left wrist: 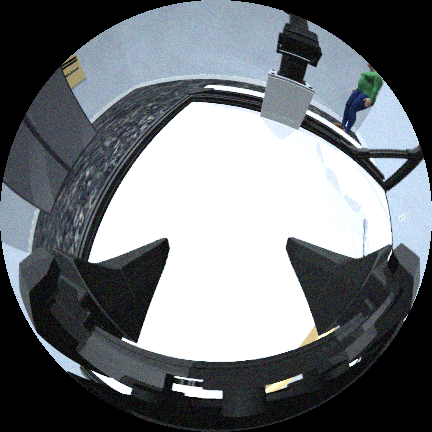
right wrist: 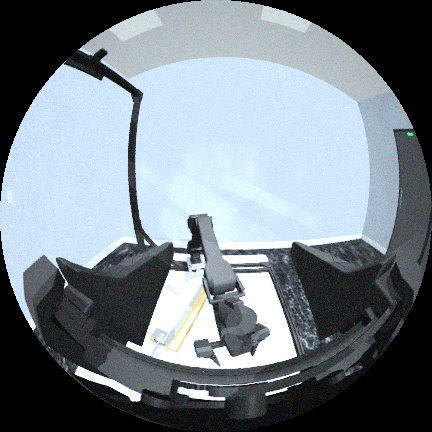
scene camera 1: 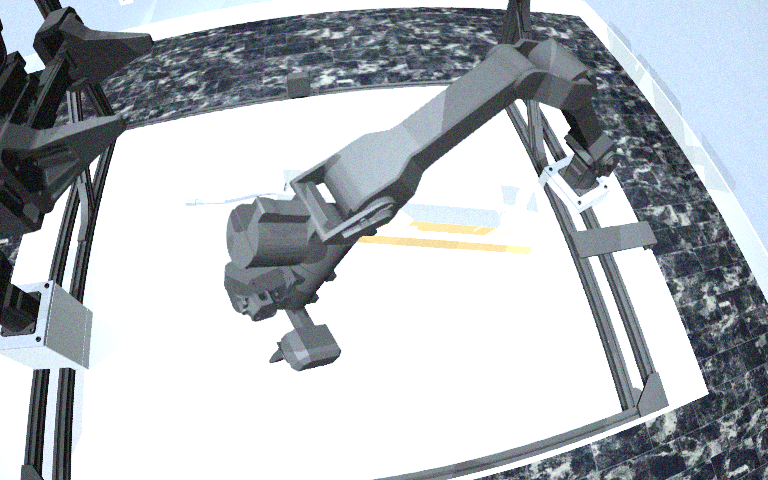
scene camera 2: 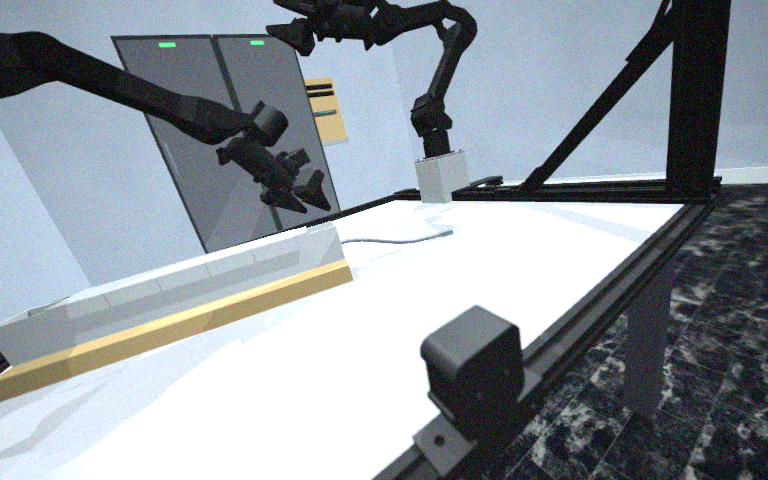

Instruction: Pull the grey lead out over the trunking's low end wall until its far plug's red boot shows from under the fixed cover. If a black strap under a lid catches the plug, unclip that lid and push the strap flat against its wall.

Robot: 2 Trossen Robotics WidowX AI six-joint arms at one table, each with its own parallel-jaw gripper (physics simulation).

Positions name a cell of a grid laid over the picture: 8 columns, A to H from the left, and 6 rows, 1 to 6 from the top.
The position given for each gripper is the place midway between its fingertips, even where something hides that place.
Labels:
left gripper: left wrist E4; right wrist E6; scene camera 1 C5; scene camera 2 D3
right gripper: right wrist E4; scene camera 1 B1; scene camera 2 C1; not seen in the left wrist view (out of frame)

